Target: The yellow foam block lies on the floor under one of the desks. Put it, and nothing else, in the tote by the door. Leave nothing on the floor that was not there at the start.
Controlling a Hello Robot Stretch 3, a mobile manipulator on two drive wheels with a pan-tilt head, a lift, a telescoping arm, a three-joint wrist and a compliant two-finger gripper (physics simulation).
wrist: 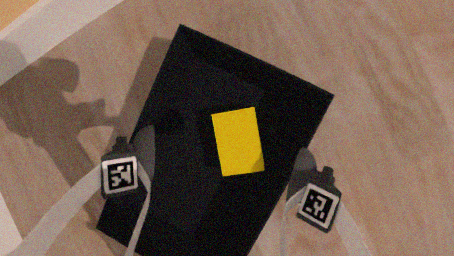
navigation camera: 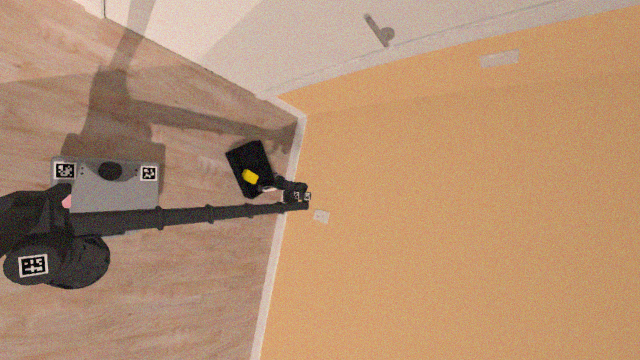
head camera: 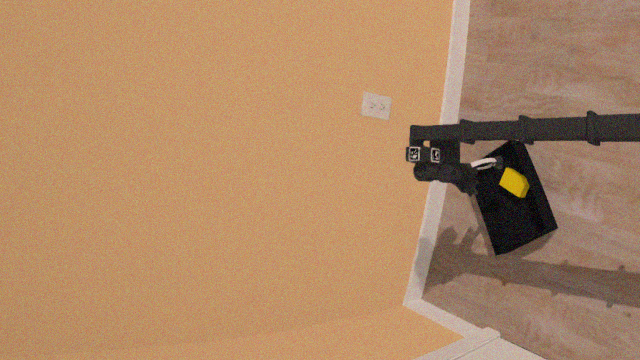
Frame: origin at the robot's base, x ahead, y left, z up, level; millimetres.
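Seen in the pictures: gripper, fingertip midpoint: (wrist: 224, 156) (navigation camera: 266, 181) (head camera: 487, 176); robot's base, link origin: (navigation camera: 110, 169).
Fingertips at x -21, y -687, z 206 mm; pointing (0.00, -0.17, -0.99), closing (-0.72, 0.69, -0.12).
Offsets run from my fingertips to a thing's middle.
The yellow foam block @(dx +12, dy +6, dz -180 mm) (head camera: 514, 182) (navigation camera: 250, 176) (wrist: 238, 142) lies inside the black tote @(dx +61, dy +6, dz -156 mm) (head camera: 520, 227) (navigation camera: 243, 150) (wrist: 290, 85), apart from the fingers. The tote stands on the floor near the corner by the door. My gripper (wrist: 224, 156) is open, its fingers wide apart above the tote, with nothing between the fingertips; the block shows below and beyond them in the wrist view. In the head and navigation views the gripper is above the tote's end by the arm, and its far finger is partly hidden.
The orange wall (head camera: 225, 175) (navigation camera: 450, 200) with its white baseboard (head camera: 452, 85) (navigation camera: 271, 280) runs close beside the tote, under the wrist. A wall outlet @(dx -190, dy -273, dz +194 mm) (head camera: 376, 105) (navigation camera: 321, 216) is near the arm's end. The white door (navigation camera: 300, 35) meets the corner. The robot's base (navigation camera: 112, 192) stands on the wood floor.
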